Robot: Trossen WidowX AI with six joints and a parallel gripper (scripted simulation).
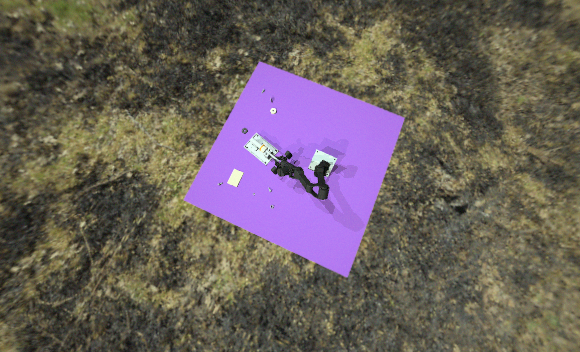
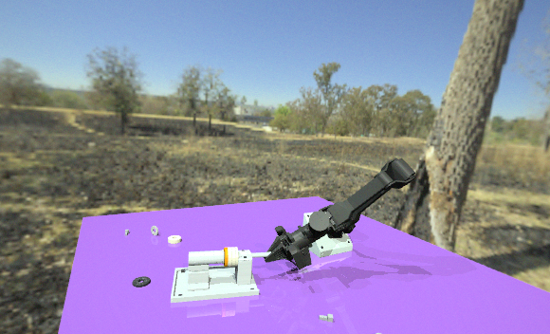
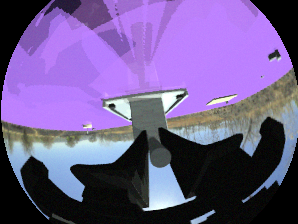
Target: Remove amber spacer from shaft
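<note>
Now: gripper tip 50 mm short of the steel shaft, 20 mm below it and 10 mm to the left of it. From my gripper tip the other things lie so: black ring 340 mm ahead, 80 mm to the right, 60 mm below; then amber spacer 110 mm ahead, 20 mm to the right, 20 mm above; then pale yellow card 270 mm to the left, 180 mm ahead, 60 mm below.
</note>
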